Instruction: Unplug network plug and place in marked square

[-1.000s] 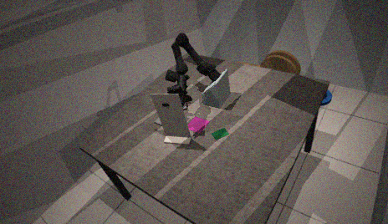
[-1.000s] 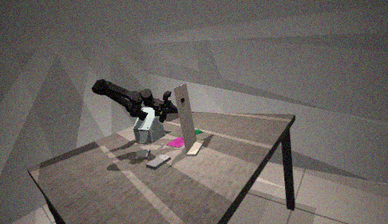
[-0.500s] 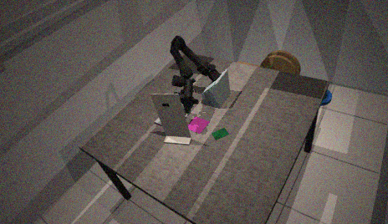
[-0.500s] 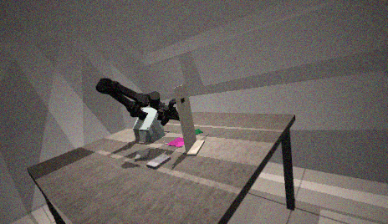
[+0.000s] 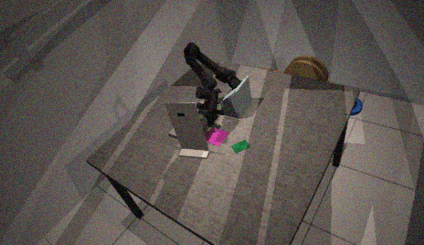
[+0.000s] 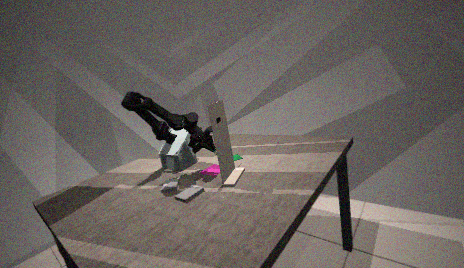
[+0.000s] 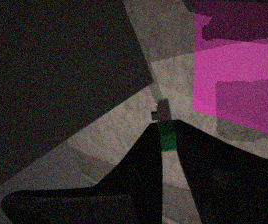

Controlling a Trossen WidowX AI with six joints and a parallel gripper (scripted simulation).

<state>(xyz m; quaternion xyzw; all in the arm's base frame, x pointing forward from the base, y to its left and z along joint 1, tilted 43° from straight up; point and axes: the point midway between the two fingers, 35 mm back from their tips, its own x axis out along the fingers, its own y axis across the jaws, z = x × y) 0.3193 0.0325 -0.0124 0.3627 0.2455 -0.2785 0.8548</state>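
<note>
Now: the pink patch 30 mm behind my gripper tip, 10 mm to the right of it and 110 mm below it. From my gripper tip the other things lie so: upright grey panel (130 mm ahead, 40 mm to the right, 60 mm above).
</note>
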